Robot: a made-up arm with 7 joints. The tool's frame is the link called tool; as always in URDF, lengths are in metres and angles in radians.
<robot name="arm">
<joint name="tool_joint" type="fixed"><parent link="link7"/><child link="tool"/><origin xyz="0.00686 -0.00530 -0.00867" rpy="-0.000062 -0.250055 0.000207"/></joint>
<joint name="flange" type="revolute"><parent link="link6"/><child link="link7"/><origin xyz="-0.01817 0.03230 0.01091" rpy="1.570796 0.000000 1.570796"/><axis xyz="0 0 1"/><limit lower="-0.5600" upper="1.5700" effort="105" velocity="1.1"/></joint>
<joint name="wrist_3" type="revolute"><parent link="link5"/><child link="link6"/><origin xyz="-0.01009 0.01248 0.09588" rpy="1.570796 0.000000 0.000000"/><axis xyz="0 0 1"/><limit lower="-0.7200" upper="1.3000" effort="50" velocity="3"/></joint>
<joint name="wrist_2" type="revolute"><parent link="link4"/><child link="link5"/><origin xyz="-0.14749 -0.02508 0.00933" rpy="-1.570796 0.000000 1.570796"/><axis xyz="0 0 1"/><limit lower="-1.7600" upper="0.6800" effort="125" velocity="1.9"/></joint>
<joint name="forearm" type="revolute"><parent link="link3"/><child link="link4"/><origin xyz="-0.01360 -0.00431 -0.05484" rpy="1.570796 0.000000 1.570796"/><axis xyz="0 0 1"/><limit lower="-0.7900" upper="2.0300" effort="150" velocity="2"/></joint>
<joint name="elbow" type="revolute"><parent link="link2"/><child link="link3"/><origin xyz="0.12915 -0.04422 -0.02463" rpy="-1.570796 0.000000 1.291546"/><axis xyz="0 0 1"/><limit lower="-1.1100" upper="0.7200" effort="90" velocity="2.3"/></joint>
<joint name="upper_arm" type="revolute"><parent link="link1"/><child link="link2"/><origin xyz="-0.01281 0.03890 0.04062" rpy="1.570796 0.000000 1.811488"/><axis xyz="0 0 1"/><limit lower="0.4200" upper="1.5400" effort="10" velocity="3"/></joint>
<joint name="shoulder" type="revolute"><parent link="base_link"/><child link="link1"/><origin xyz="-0.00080 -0.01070 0.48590" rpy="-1.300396 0.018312 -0.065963"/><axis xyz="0 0 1"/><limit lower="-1.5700" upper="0.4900" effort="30" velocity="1.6"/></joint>
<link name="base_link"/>
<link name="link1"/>
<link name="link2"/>
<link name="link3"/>
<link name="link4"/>
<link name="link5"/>
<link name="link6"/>
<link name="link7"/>
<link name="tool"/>
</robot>
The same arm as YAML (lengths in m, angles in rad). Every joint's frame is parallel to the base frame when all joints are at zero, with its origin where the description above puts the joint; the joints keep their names.
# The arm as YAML. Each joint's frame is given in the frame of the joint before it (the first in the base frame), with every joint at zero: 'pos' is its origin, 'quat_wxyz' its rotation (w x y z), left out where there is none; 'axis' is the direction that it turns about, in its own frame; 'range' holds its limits. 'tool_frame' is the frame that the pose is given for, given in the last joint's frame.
length_unit: m
angle_unit: rad
joints:
  - joint: shoulder
    pos: [-0.0008, -0.0107, 0.4859]
    axis: [0.068403, 0.961235, 0.26711]
    range: [-1.57, 0.49]
  - joint: upper_arm
    pos: [-0.01, 0.0503, -0.0264]
    axis: [0.968889, -0.0002, -0.247497]
    range: [0.42, 1.54]
  - joint: elbow
    pos: [-0.0576, -0.0069, -0.126]
    axis: [0.247497, -0.0001, 0.968889]
    range: [-1.11, 0.72]
  - joint: forearm
    pos: [-0.0094, -0.0136, -0.0542]
    axis: [0.0002, 1.0, 0.0]
    range: [-0.79, 2.03]
  - joint: wrist_2
    pos: [0.1367, 0.0093, -0.0608]
    axis: [0.968889, -0.0002, -0.247497]
    range: [-1.76, 0.68]
  - joint: wrist_3
    pos: [0.0904, -0.0125, -0.0335]
    axis: [0.0002, 1.0, 0.0]
    range: [-0.72, 1.3]
  - joint: flange
    pos: [0.0268, 0.0109, -0.0256]
    axis: [0.247497, -0.0001, 0.968889]
    range: [-0.56, 1.57]
tool_frame:
  pos: [0.0045, -0.0053, -0.0101]
  quat_wxyz: [1.0, 0.0, 0.0, 0.0]

